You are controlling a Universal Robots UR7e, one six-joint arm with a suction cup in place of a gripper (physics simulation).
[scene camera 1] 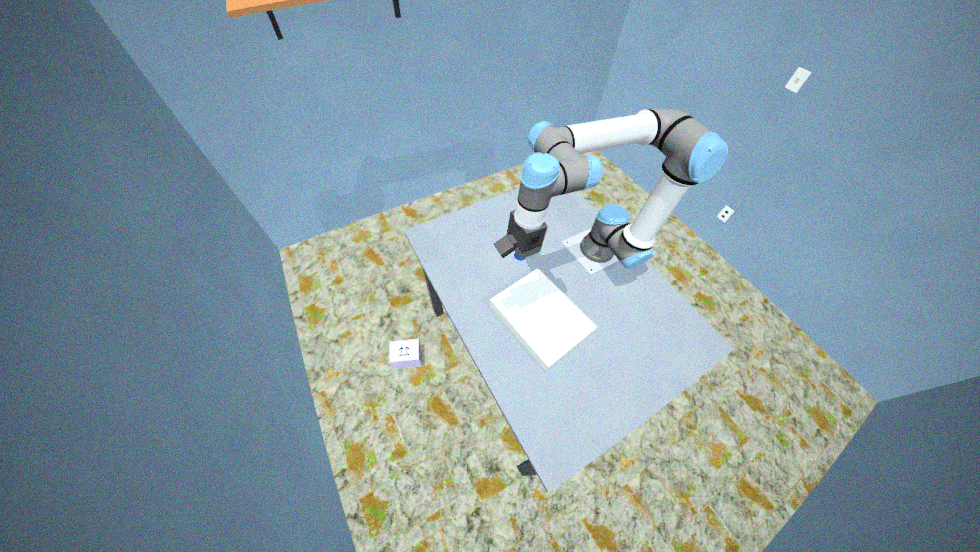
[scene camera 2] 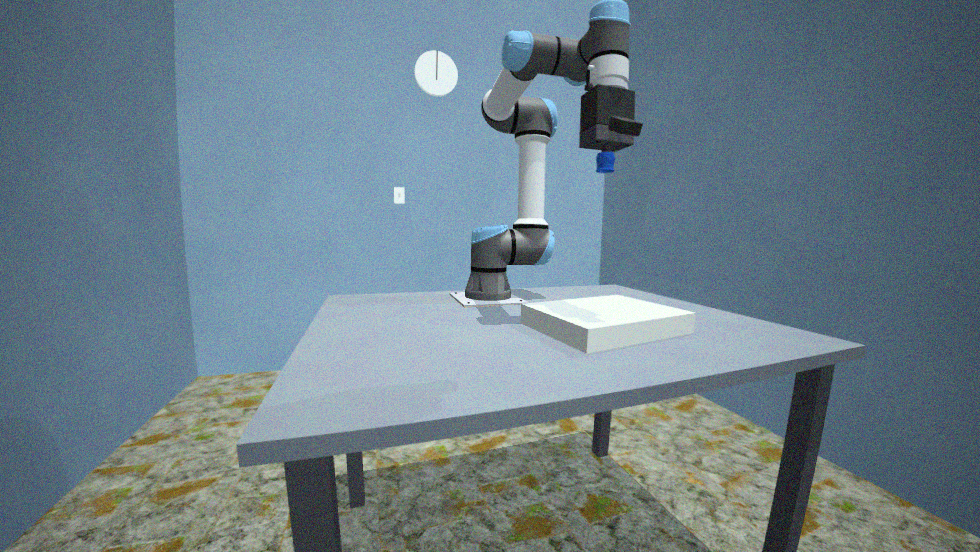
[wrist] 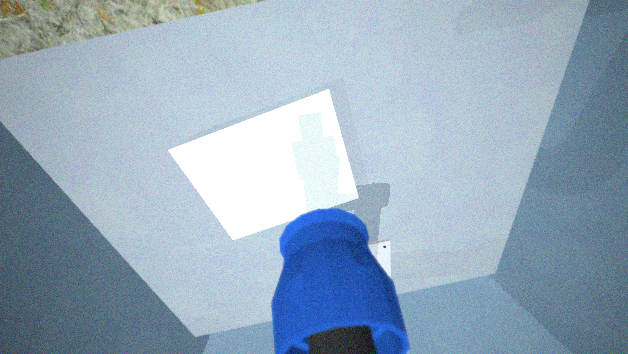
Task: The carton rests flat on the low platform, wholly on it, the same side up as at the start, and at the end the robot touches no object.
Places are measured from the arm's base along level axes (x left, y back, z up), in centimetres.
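Pixels of known places: hand at its tool point: (scene camera 2: 605,171) (wrist: 324,245); arm's base at its link origin: (scene camera 1: 597,249) (scene camera 2: 487,296).
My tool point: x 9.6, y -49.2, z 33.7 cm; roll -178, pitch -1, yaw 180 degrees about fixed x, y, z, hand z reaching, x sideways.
Ahead of a thing's pixels: the offset from my tool point to its top centre. Level surfaces: height alone.
The carton @[dx -31.1, dy -44.9, dz -97.5 cm] (scene camera 1: 404,352), pale lilac, lies on the floor beside the table's left edge in scene camera 1, with a face bearing two black arrows turned up. It does not show in scene camera 2 or the wrist view. The low white platform @[dx +7.9, dy +8.7, dz -29.6 cm] (scene camera 1: 552,325) (scene camera 2: 634,333) (wrist: 245,175) lies on the table with nothing on its top except shadow. My suction gripper (scene camera 1: 519,257) (scene camera 2: 604,164) (wrist: 325,220), a blue cup, points down, open and holding nothing. It hangs well above the table, near the platform, touching no object.
The grey table @[dz -34.4 cm] (scene camera 1: 637,342) (scene camera 2: 411,356) (wrist: 425,100) bears the platform and the arm's base plate (scene camera 1: 591,269) (scene camera 2: 460,299) (wrist: 384,260). Patterned floor surrounds it. An orange shelf (scene camera 1: 274,6) with black legs shows at the top of scene camera 1.
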